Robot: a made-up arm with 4 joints. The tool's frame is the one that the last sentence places. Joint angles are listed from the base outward.
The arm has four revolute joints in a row. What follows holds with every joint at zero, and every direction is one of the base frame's.
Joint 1 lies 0.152 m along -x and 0.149 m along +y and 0.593 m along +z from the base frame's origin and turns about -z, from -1.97 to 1.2 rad.
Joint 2 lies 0.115 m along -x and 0.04 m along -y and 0.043 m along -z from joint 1 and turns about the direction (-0.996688, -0.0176, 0.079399), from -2.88 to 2.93 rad.
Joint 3 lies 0.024 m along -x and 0.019 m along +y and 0.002 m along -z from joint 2 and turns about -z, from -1.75 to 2.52 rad.
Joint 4 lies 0.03 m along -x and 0.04 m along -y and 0.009 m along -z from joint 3 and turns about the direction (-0.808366, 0.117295, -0.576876), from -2.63 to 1.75 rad.
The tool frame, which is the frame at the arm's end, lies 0.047 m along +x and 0.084 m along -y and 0.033 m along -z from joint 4; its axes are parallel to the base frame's.
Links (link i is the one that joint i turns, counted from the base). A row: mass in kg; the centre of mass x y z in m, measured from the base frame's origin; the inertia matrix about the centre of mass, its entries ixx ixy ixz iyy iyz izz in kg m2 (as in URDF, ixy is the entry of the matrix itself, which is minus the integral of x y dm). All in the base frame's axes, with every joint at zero. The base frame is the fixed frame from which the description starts. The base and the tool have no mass.
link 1: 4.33; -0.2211 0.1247 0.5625; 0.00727 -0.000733 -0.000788 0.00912 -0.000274 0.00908
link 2: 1.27; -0.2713 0.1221 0.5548; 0.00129 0.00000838 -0.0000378 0.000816 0 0.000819
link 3: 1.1; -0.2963 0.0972 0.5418; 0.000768 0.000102 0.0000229 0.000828 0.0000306 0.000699
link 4: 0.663; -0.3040 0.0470 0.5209; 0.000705 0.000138 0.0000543 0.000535 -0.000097 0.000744
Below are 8 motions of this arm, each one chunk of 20 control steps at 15 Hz.
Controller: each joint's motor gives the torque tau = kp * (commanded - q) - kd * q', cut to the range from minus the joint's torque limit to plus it. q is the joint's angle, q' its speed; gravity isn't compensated. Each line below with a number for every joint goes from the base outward.
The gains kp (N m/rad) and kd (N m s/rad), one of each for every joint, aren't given. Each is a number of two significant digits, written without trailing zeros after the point. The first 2 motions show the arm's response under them.
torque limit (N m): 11 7.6 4.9 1.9
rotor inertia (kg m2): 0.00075 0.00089 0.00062 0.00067
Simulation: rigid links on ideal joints. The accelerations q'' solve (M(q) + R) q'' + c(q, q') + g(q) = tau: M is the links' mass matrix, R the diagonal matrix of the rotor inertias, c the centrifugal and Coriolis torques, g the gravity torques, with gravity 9.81 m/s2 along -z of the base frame. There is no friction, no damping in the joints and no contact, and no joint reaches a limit. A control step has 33 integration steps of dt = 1/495 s. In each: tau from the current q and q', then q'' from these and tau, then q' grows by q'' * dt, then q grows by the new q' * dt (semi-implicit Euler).
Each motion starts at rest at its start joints. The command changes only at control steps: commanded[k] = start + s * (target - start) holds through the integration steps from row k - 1 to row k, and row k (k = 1, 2, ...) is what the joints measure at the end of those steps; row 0 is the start. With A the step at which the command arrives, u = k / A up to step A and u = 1 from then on. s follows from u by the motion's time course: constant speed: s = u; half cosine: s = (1 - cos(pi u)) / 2; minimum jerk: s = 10 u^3 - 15 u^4 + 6 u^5; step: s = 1 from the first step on.
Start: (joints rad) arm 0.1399 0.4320 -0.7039 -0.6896
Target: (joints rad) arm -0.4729 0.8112 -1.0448 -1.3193
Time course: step
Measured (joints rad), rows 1 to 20:
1: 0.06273 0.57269 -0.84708 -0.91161
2: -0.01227 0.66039 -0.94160 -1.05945
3: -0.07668 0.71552 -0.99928 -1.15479
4: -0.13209 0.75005 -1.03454 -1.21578
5: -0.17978 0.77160 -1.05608 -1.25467
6: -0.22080 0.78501 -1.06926 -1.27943
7: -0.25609 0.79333 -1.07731 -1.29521
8: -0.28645 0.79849 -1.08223 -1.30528
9: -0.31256 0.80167 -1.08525 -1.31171
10: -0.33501 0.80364 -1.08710 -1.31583
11: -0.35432 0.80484 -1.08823 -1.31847
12: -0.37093 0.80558 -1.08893 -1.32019
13: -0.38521 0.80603 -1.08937 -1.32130
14: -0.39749 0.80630 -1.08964 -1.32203
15: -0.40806 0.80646 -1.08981 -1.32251
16: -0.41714 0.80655 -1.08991 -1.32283
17: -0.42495 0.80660 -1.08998 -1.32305
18: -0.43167 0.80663 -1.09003 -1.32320
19: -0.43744 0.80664 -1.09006 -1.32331
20: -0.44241 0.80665 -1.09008 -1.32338
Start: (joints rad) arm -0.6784 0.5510 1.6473 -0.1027
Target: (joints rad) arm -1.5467 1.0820 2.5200 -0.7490
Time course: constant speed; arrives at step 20
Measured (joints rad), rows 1 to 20:
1: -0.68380 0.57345 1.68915 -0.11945
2: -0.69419 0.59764 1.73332 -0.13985
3: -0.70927 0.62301 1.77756 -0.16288
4: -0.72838 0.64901 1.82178 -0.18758
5: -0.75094 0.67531 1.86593 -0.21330
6: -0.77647 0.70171 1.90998 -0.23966
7: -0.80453 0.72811 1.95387 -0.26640
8: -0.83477 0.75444 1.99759 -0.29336
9: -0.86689 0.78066 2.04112 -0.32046
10: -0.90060 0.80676 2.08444 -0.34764
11: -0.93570 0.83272 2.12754 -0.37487
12: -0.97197 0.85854 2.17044 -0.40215
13: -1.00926 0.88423 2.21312 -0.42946
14: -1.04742 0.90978 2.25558 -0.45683
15: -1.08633 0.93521 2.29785 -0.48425
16: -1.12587 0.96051 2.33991 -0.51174
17: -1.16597 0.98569 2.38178 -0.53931
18: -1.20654 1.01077 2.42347 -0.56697
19: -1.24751 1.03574 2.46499 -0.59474
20: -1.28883 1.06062 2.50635 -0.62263
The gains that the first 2 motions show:
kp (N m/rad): 20 13 7 2.9
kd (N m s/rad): 9 1.8 0.94 0.49
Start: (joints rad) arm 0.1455 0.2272 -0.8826 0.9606
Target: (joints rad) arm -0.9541 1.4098 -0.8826 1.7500
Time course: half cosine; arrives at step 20
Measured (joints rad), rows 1 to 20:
1: 0.14476 0.22162 -0.88771 0.93624
2: 0.14134 0.22607 -0.89214 0.92208
3: 0.13397 0.24256 -0.89501 0.92042
4: 0.12151 0.27147 -0.89725 0.93017
5: 0.10309 0.31259 -0.89944 0.95038
6: 0.07819 0.36528 -0.90190 0.98013
7: 0.04658 0.42847 -0.90478 1.01852
8: 0.00830 0.50080 -0.90810 1.06459
9: -0.03633 0.58063 -0.91181 1.11727
10: -0.08672 0.66612 -0.91577 1.17541
11: -0.14211 0.75523 -0.91982 1.23770
12: -0.20150 0.84580 -0.92373 1.30270
13: -0.26376 0.93563 -0.92731 1.36883
14: -0.32767 1.02246 -0.93038 1.43441
15: -0.39188 1.10412 -0.93281 1.49769
16: -0.45505 1.17854 -0.93456 1.55694
17: -0.51583 1.24385 -0.93566 1.61052
18: -0.57288 1.29839 -0.93619 1.65697
19: -0.62494 1.34082 -0.93629 1.69505
20: -0.67086 1.37010 -0.93612 1.72379

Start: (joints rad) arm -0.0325 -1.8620 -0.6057 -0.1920
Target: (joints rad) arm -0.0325 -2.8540 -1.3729 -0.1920
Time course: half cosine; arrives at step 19
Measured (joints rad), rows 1 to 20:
1: -0.03247 -1.85559 -0.59368 -0.16111
2: -0.03249 -1.85872 -0.59114 -0.13786
3: -0.03250 -1.87337 -0.59979 -0.12261
4: -0.03251 -1.89967 -0.61845 -0.11242
5: -0.03250 -1.93723 -0.64612 -0.10538
6: -0.03248 -1.98527 -0.68184 -0.10032
7: -0.03244 -2.04267 -0.72460 -0.09653
8: -0.03239 -2.10802 -0.77333 -0.09362
9: -0.03233 -2.17971 -0.82682 -0.09143
10: -0.03228 -2.25591 -0.88382 -0.08991
11: -0.03224 -2.33466 -0.94295 -0.08904
12: -0.03221 -2.41392 -1.00276 -0.08884
13: -0.03221 -2.49156 -1.06174 -0.08929
14: -0.03224 -2.56551 -1.11829 -0.09032
15: -0.03229 -2.63372 -1.17084 -0.09184
16: -0.03236 -2.69427 -1.21784 -0.09370
17: -0.03245 -2.74545 -1.25781 -0.09573
18: -0.03255 -2.78574 -1.28947 -0.09776
19: -0.03264 -2.81397 -1.31174 -0.09962
20: -0.03271 -2.83188 -1.32580 -0.10111

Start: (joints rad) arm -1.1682 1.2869 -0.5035 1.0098
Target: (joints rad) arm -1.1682 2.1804 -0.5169 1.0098
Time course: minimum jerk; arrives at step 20
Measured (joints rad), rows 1 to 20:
1: -1.16811 1.28381 -0.51293 1.00714
2: -1.16817 1.28429 -0.52008 1.00398
3: -1.16823 1.29081 -0.52474 1.00174
4: -1.16829 1.30568 -0.52793 1.00035
5: -1.16835 1.33072 -0.53033 0.99983
6: -1.16840 1.36698 -0.53238 1.00023
7: -1.16845 1.41460 -0.53431 1.00158
8: -1.16848 1.47287 -0.53628 1.00392
9: -1.16850 1.54029 -0.53832 1.00721
10: -1.16849 1.61474 -0.54042 1.01136
11: -1.16847 1.69357 -0.54252 1.01623
12: -1.16842 1.77388 -0.54454 1.02161
13: -1.16835 1.85260 -0.54641 1.02727
14: -1.16827 1.92678 -0.54805 1.03296
15: -1.16819 1.99377 -0.54942 1.03845
16: -1.16811 2.05139 -0.55048 1.04351
17: -1.16804 2.09819 -0.55125 1.04799
18: -1.16799 2.13362 -0.55174 1.05179
19: -1.16795 2.15825 -0.55201 1.05485
20: -1.16794 2.17397 -0.55212 1.05718

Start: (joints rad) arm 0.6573 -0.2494 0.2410 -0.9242
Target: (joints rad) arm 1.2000 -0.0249 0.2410 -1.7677
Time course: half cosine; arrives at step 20
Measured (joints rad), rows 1 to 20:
1: 0.65776 -0.24906 0.23822 -0.91874
2: 0.65935 -0.24719 0.23651 -0.91982
3: 0.66290 -0.24342 0.23548 -0.92874
4: 0.66897 -0.23751 0.23491 -0.94580
5: 0.67799 -0.22938 0.23466 -0.97093
6: 0.69020 -0.21910 0.23465 -1.00376
7: 0.70574 -0.20684 0.23480 -1.04364
8: 0.72457 -0.19284 0.23510 -1.08970
9: 0.74654 -0.17742 0.23550 -1.14089
10: 0.77137 -0.16093 0.23596 -1.19601
11: 0.79869 -0.14377 0.23648 -1.25375
12: 0.82801 -0.12635 0.23702 -1.31273
13: 0.85878 -0.10909 0.23756 -1.37152
14: 0.89038 -0.09242 0.23809 -1.42870
15: 0.92217 -0.07675 0.23859 -1.48286
16: 0.95346 -0.06246 0.23906 -1.53267
17: 0.98358 -0.04990 0.23949 -1.57689
18: 1.01187 -0.03939 0.23987 -1.61442
19: 1.03769 -0.03118 0.24020 -1.64431
20: 1.06047 -0.02548 0.24048 -1.66581

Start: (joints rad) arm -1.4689 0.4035 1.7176 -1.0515
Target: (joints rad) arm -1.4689 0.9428 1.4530 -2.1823
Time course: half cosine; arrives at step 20
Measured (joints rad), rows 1 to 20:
1: -1.46889 0.41702 1.72989 -1.04787
2: -1.46879 0.42909 1.73597 -1.05153
3: -1.46868 0.44251 1.73685 -1.06480
4: -1.46859 0.45894 1.73341 -1.08855
5: -1.46851 0.47918 1.72632 -1.12297
6: -1.46847 0.50346 1.71610 -1.16773
7: -1.46847 0.53163 1.70323 -1.22215
8: -1.46850 0.56331 1.68814 -1.28520
9: -1.46856 0.59790 1.67127 -1.35562
10: -1.46865 0.63470 1.65305 -1.43192
11: -1.46875 0.67290 1.63395 -1.51242
12: -1.46886 0.71162 1.61444 -1.59530
13: -1.46897 0.74997 1.59502 -1.67863
14: -1.46906 0.78701 1.57619 -1.76040
15: -1.46914 0.82185 1.55845 -1.83857
16: -1.46921 0.85362 1.54228 -1.91115
17: -1.46925 0.88151 1.52810 -1.97624
18: -1.46927 0.90481 1.51628 -2.03213
19: -1.46928 0.92290 1.50715 -2.07731
20: -1.46928 0.93530 1.50093 -2.11057

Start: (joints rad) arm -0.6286 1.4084 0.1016 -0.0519
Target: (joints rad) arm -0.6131 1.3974 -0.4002 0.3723
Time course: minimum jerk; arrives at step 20
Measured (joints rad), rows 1 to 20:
1: -0.62850 1.39889 0.11117 -0.07305
2: -0.62852 1.39229 0.11602 -0.08786
3: -0.62849 1.38811 0.11536 -0.09551
4: -0.62838 1.38540 0.10857 -0.09645
5: -0.62819 1.38356 0.09498 -0.09086
6: -0.62788 1.38223 0.07425 -0.07892
7: -0.62747 1.38120 0.04641 -0.06094
8: -0.62694 1.38034 0.01196 -0.03746
9: -0.62630 1.37961 -0.02820 -0.00927
10: -0.62555 1.37897 -0.07278 0.02266
11: -0.62471 1.37843 -0.12023 0.05712
12: -0.62380 1.37798 -0.16879 0.09283
13: -0.62285 1.37763 -0.21664 0.12841
14: -0.62187 1.37740 -0.26198 0.16253
15: -0.62091 1.37729 -0.30318 0.19392
16: -0.61998 1.37728 -0.33887 0.22156
17: -0.61910 1.37737 -0.36811 0.24469
18: -0.61831 1.37753 -0.39051 0.26292
19: -0.61761 1.37773 -0.40631 0.27636
20: -0.61699 1.37793 -0.41660 0.28569

